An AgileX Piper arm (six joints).
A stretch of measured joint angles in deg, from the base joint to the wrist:
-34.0, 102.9, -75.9, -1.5, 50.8, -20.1
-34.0, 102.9, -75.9, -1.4, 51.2, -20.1
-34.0, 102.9, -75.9, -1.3, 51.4, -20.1
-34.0, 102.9, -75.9, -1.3, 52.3, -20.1
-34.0, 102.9, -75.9, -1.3, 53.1, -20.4
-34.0, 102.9, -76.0, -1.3, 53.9, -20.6
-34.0, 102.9, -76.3, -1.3, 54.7, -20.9
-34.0, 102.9, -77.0, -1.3, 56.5, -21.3
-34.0, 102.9, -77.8, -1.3, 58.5, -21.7
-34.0, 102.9, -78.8, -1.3, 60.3, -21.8
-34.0, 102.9, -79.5, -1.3, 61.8, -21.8
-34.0, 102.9, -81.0, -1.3, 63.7, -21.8
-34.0, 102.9, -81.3, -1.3, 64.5, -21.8
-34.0, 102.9, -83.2, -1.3, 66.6, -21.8
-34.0, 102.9, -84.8, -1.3, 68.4, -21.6
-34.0, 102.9, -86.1, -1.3, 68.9, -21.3
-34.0, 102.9, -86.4, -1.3, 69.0, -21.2
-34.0, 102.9, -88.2, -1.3, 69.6, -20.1
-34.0, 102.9, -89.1, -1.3, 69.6, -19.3
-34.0, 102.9, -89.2, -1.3, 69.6, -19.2
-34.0, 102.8, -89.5, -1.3, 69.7, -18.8
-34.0, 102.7, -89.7, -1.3, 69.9, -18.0
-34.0, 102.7, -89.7, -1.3, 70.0, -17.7
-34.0, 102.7, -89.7, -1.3, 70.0, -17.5
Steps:
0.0, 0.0, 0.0, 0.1, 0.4, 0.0
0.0, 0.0, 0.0, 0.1, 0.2, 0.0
0.0, 0.0, 0.0, 0.0, 0.9, 0.0
0.0, 0.0, 0.0, 0.0, 0.8, -0.3
0.0, 0.0, -0.1, 0.0, 0.8, -0.2
0.0, 0.0, -0.3, 0.0, 0.8, -0.3
0.0, 0.0, -0.7, 0.0, 1.8, -0.4
0.0, 0.0, -0.8, 0.0, 2.0, -0.4
0.0, 0.0, -1.0, 0.0, 1.8, -0.1
0.0, 0.0, -0.7, 0.0, 1.5, 0.0
0.0, 0.0, -1.5, 0.0, 1.9, 0.0
0.0, 0.0, -0.3, 0.0, 0.8, 0.0
0.0, 0.0, -1.9, 0.0, 2.1, 0.0
0.0, 0.0, -1.6, 0.0, 1.8, 0.2
0.0, 0.0, -1.3, 0.0, 0.5, 0.3
0.0, 0.0, -0.3, 0.0, 0.1, 0.1
0.0, 0.0, -1.8, 0.0, 0.6, 1.1
0.0, 0.0, -0.9, 0.0, 0.0, 0.8
0.0, 0.0, -0.1, 0.0, 0.0, 0.1
0.0, -0.1, -0.3, 0.0, 0.1, 0.4
0.0, -0.1, -0.2, 0.0, 0.2, 0.8
0.0, 0.0, 0.0, 0.0, 0.1, 0.3
0.0, 0.0, 0.0, 0.0, 0.0, 0.2

